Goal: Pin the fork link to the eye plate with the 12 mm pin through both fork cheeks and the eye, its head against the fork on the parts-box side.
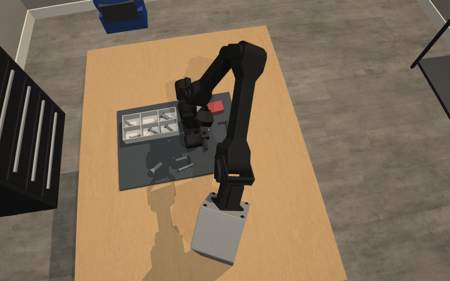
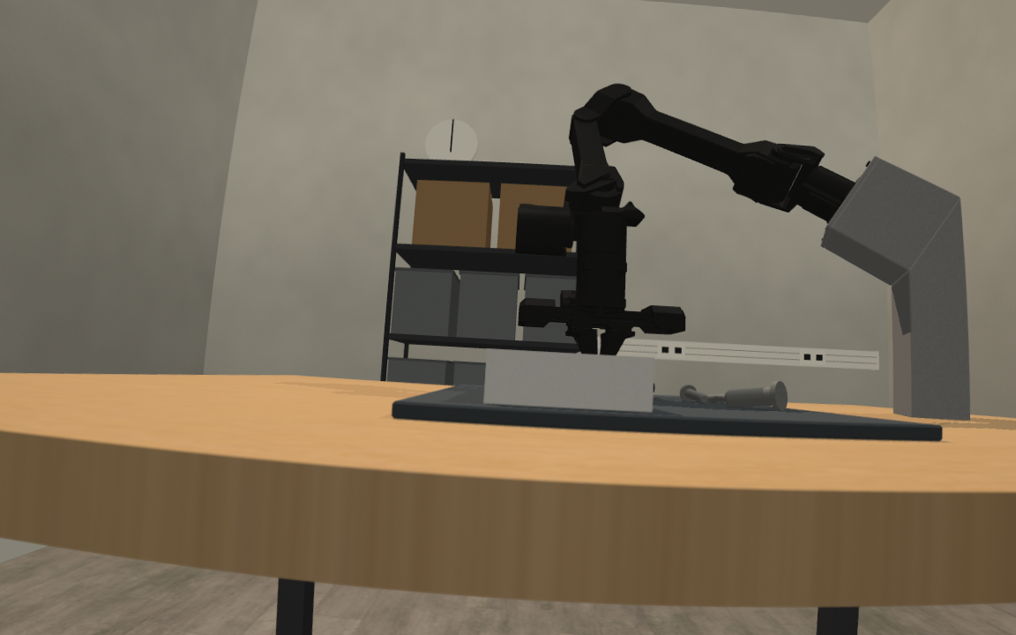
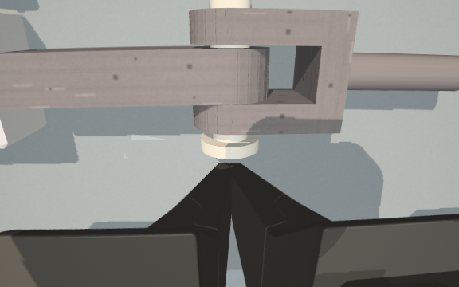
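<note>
Now: hand 4 cm to the left of the grey eye plate and 3 cm above it. Round my hand: long strip 12 cm to the right, 5 cm behind, 3 cm below; then dark mat 5 cm to the left, 4 cm below, 2 cm ahead; then mount block 7 cm to the right, 7 cm ahead, 2 cm below.
</note>
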